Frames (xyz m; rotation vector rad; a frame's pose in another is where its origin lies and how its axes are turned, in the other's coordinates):
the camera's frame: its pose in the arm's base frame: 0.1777 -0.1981 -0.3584 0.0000 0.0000 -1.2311
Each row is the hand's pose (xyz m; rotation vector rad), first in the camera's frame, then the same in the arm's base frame.
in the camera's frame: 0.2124 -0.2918 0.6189 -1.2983 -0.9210 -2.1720
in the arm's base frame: -0.0267 -0.4956 0.2605 1.5512 0.0022 2.0739
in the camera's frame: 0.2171 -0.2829 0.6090 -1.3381 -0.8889 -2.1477
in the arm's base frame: -0.0167 -0.4971 0.2506 1.5757 -0.0460 2.0761
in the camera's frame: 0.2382 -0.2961 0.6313 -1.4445 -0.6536 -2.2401
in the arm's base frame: -0.0221 -0.5213 0.2729 1.4754 -0.2847 2.0356
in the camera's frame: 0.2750 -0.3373 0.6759 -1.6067 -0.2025 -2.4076
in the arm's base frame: -0.0487 -0.5698 0.3175 1.2496 -0.6668 1.8959
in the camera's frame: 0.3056 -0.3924 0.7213 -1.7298 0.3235 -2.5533
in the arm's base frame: -0.0905 -0.6170 0.3629 0.9731 -1.0028 1.6842
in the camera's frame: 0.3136 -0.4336 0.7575 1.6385 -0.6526 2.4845
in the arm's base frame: -0.1266 -0.6383 0.3991 0.7589 -1.1680 1.5362
